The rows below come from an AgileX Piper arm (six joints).
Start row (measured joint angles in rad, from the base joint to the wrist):
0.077, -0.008, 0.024, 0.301, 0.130, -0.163
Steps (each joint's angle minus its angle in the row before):
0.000, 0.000, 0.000, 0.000, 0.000, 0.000
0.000, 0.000, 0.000, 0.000, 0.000, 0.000
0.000, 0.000, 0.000, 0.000, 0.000, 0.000
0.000, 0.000, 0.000, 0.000, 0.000, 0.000
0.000, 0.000, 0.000, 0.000, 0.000, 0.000
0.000, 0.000, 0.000, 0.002, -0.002, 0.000
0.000, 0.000, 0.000, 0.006, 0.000, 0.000
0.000, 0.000, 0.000, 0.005, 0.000, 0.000
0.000, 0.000, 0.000, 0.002, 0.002, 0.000
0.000, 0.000, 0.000, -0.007, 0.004, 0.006
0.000, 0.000, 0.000, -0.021, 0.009, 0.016
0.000, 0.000, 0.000, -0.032, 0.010, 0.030
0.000, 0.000, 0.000, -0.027, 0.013, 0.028
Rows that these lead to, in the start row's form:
0.077, -0.008, 0.024, 0.301, 0.130, -0.163
0.077, -0.008, 0.024, 0.301, 0.130, -0.163
0.077, -0.008, 0.024, 0.301, 0.130, -0.163
0.077, -0.008, 0.024, 0.301, 0.130, -0.163
0.077, -0.008, 0.024, 0.301, 0.130, -0.163
0.077, -0.008, 0.024, 0.303, 0.128, -0.163
0.077, -0.008, 0.024, 0.309, 0.128, -0.163
0.077, -0.008, 0.024, 0.314, 0.128, -0.163
0.077, -0.008, 0.024, 0.316, 0.130, -0.163
0.077, -0.008, 0.024, 0.309, 0.134, -0.157
0.077, -0.008, 0.024, 0.288, 0.143, -0.141
0.077, -0.008, 0.024, 0.256, 0.153, -0.111
0.077, -0.008, 0.024, 0.229, 0.166, -0.083

